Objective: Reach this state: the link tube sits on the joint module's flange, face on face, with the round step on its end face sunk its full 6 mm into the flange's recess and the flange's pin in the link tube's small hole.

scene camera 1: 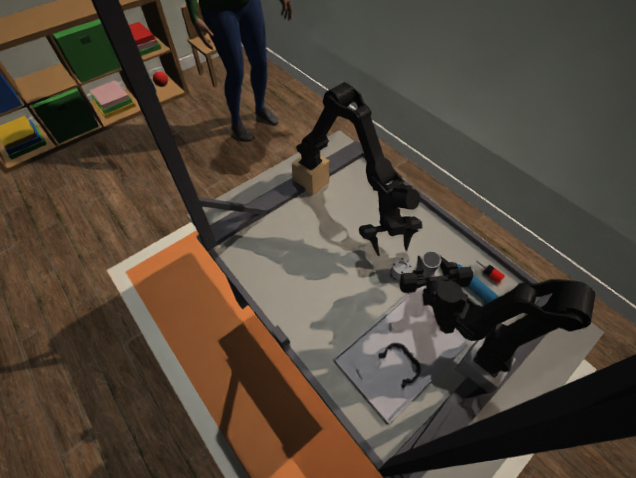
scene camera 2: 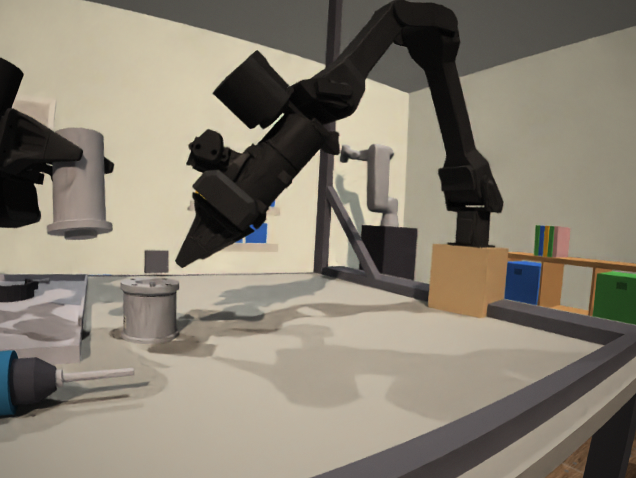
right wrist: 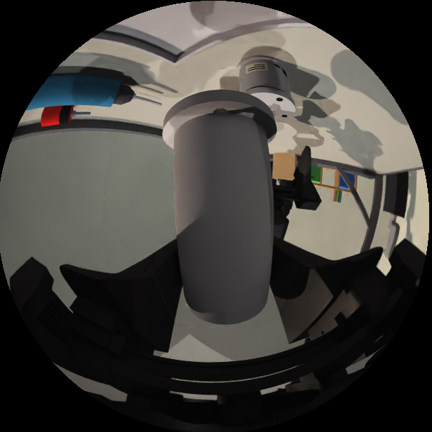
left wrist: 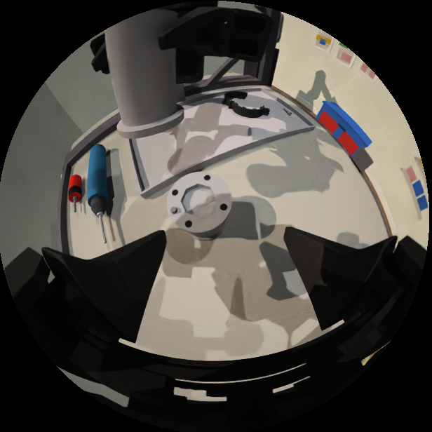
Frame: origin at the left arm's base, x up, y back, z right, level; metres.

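Where they show: left gripper, fingertip midpoint: (scene camera 1: 392, 253) (scene camera 2: 190, 260); right gripper, fingertip midpoint: (scene camera 1: 427, 255) (scene camera 2: 97, 161); left arm's base, link origin: (scene camera 1: 310, 161) (scene camera 2: 471, 246); right arm's base, link origin: (scene camera 1: 490, 360).
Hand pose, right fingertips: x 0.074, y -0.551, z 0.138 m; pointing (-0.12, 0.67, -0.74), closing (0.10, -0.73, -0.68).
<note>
Each offset is from my right fingertips to the top centre of the thing. "spot": to the spot under its first point.
The joint module {dz -0.003, dx -0.121, dy +0.060 m} (scene camera 1: 401, 267) (scene camera 2: 150, 313) (left wrist: 219, 186) (right wrist: 264, 82) stands upright on the table, flange up; its recess, several dark holes and a small pin show in the left wrist view. The grey link tube {dz +0.012, dx +0.031, dy -0.015 m} (scene camera 1: 431, 261) (scene camera 2: 79, 179) (left wrist: 142, 75) (right wrist: 222, 210) is upright in the air, rimmed end down, apart from the module and left of it in scene camera 2. Its round step shows underneath; its small hole is hidden. My right gripper (scene camera 2: 94, 158) (right wrist: 222, 238) is shut on the tube. My left gripper (scene camera 1: 393, 251) (left wrist: 226, 235) is open and empty, above the table near the module.
A shallow tray {dz +0.170, dx -0.168, dy -0.092 m} (scene camera 1: 359, 345) (scene camera 2: 48, 351) holds a black curved part {spot: dz +0.214, dx -0.158, dy -0.127 m} (scene camera 1: 415, 359) (left wrist: 247, 109). A blue screwdriver {spot: dz -0.103, dx -0.144, dy -0.177 m} (scene camera 1: 482, 288) (left wrist: 98, 172) and a red screwdriver {dz -0.196, dx -0.150, dy -0.166 m} (scene camera 1: 494, 274) (left wrist: 75, 187) lie near the table's edge frame. A wooden block {dz -0.139, dx -0.074, dy +0.551 m} (scene camera 1: 310, 174) (scene camera 2: 466, 280) carries my left arm.
</note>
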